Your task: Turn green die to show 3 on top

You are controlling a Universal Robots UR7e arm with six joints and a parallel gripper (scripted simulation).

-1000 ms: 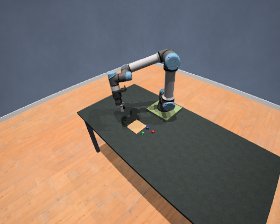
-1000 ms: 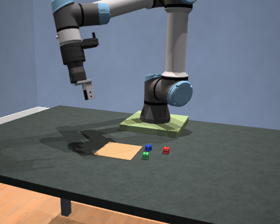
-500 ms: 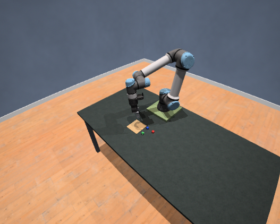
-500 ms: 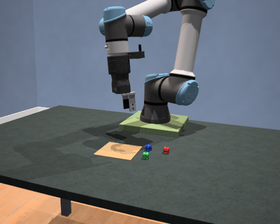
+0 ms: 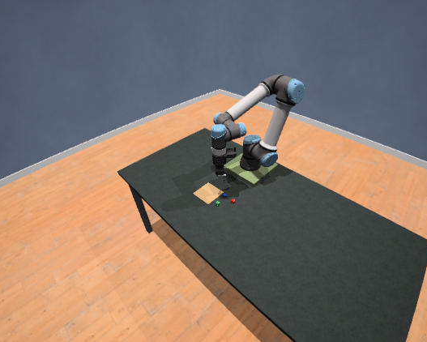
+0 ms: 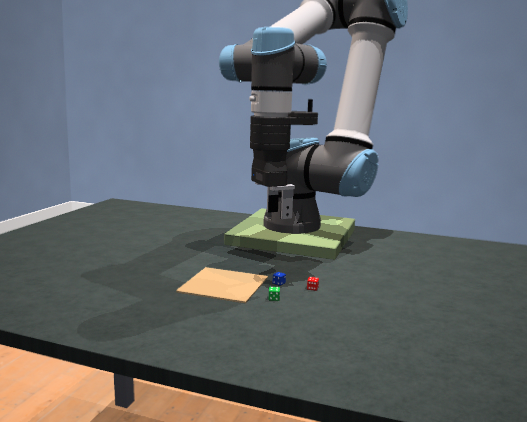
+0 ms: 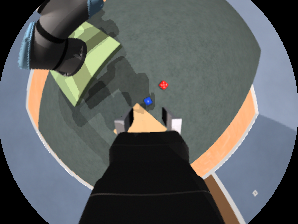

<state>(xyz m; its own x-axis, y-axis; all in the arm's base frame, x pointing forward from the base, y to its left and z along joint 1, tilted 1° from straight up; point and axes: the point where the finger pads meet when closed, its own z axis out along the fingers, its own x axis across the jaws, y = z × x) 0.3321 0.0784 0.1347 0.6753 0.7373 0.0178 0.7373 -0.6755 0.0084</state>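
My gripper is now 15 cm above the blue die. Round my hand: red die 1 cm behind, 7 cm to the left, 15 cm below; tan mat 5 cm ahead, 9 cm to the right, 16 cm below; green die 8 cm ahead, 2 cm to the left, 15 cm below.
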